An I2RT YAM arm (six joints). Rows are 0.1 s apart.
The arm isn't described. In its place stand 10 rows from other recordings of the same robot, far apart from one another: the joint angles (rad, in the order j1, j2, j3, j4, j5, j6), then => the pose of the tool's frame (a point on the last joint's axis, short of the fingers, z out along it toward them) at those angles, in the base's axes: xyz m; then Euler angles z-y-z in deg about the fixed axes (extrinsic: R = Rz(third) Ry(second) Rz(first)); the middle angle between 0 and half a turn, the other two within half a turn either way.
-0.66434, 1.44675, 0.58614, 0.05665, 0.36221, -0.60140 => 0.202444, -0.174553, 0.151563, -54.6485, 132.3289, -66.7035
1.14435, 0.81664, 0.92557, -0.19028, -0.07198, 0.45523 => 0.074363, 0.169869, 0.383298, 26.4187, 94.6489, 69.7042
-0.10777, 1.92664, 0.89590, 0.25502, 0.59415, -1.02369 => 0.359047, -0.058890, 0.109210, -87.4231, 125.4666, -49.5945
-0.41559, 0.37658, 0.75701, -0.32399, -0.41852, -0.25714 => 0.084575, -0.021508, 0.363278, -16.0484, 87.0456, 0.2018
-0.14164, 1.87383, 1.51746, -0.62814, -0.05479, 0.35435 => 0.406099, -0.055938, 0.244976, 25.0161, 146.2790, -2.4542
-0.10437, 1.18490, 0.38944, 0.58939, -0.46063, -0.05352 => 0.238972, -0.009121, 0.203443, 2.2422, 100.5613, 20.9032
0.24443, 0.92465, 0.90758, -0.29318, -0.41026, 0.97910 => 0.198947, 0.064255, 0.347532, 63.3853, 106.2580, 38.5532
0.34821, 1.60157, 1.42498, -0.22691, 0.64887, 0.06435 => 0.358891, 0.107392, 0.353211, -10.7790, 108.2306, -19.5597
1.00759, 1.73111, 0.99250, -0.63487, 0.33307, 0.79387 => 0.172571, 0.251504, 0.147977, -13.0701, 157.9270, -2.7312
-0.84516, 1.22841, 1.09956, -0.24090, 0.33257, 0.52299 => 0.178721, -0.218982, 0.351297, 22.7536, 109.9732, -68.7504
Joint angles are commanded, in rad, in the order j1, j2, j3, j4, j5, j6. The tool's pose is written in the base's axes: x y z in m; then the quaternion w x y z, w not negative. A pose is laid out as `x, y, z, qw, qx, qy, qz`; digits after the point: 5 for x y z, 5 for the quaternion.
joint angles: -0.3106 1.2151 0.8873 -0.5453 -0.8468 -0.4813
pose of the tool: 0.23860, -0.04858, 0.26412, 0.43644, -0.21297, 0.84169, 0.23605
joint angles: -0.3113 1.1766 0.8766 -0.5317 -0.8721 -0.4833
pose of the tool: 0.23269, -0.04624, 0.27056, 0.45429, -0.22459, 0.82901, 0.23649
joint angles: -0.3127 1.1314 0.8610 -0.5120 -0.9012 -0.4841
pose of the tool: 0.22551, -0.04357, 0.27705, 0.47465, -0.23779, 0.81378, 0.23649
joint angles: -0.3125 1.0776 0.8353 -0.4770 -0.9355 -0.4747
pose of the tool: 0.21702, -0.04000, 0.28283, 0.49793, -0.25146, 0.79515, 0.23785
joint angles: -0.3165 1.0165 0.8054 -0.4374 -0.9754 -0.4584
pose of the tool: 0.20691, -0.03675, 0.28855, 0.52251, -0.26407, 0.77436, 0.24002
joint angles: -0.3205 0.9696 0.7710 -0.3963 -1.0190 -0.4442
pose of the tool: 0.19883, -0.03406, 0.28976, 0.54046, -0.27589, 0.75550, 0.24701
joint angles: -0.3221 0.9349 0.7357 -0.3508 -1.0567 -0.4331
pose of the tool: 0.19312, -0.03177, 0.28840, 0.55436, -0.28769, 0.73875, 0.25332
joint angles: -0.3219 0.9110 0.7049 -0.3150 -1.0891 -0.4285
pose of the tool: 0.18904, -0.02979, 0.28563, 0.56307, -0.29864, 0.72535, 0.26005
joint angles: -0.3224 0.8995 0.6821 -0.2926 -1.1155 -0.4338
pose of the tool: 0.18675, -0.02867, 0.28219, 0.56744, -0.30808, 0.71584, 0.26587
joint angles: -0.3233 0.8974 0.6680 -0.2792 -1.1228 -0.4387
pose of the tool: 0.18626, -0.02857, 0.27905, 0.56869, -0.31128, 0.71314, 0.26670
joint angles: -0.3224 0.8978 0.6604 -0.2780 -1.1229 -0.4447
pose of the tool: 0.18609, -0.02833, 0.27657, 0.56741, -0.31229, 0.71358, 0.26706
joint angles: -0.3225 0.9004 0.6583 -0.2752 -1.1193 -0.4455
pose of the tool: 0.18660, -0.02858, 0.27560, 0.56693, -0.31141, 0.71478, 0.26590
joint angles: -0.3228 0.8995 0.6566 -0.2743 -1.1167 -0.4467
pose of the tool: 0.18647, -0.02864, 0.27522, 0.56712, -0.31124, 0.71525, 0.26443
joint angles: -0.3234 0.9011 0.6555 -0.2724 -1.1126 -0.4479
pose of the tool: 0.18682, -0.02894, 0.27467, 0.56707, -0.31047, 0.71632, 0.26253
